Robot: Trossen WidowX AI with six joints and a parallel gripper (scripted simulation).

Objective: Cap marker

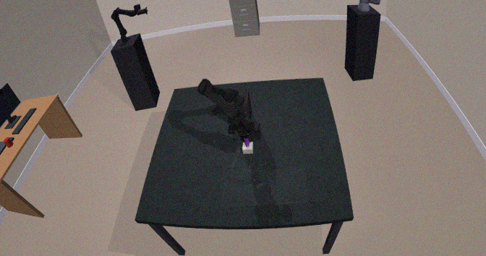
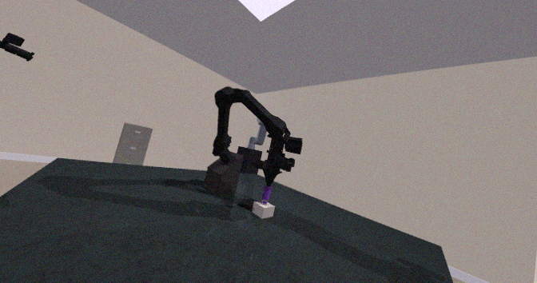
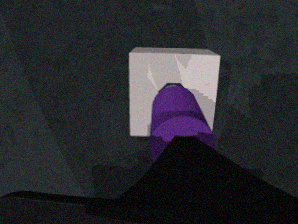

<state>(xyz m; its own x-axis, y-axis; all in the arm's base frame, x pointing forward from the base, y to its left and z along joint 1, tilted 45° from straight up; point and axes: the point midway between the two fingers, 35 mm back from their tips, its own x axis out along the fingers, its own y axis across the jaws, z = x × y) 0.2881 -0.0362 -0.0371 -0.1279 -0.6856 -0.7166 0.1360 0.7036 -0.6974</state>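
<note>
Right now the marker cap is 30 mm below my gripper tip.
</note>
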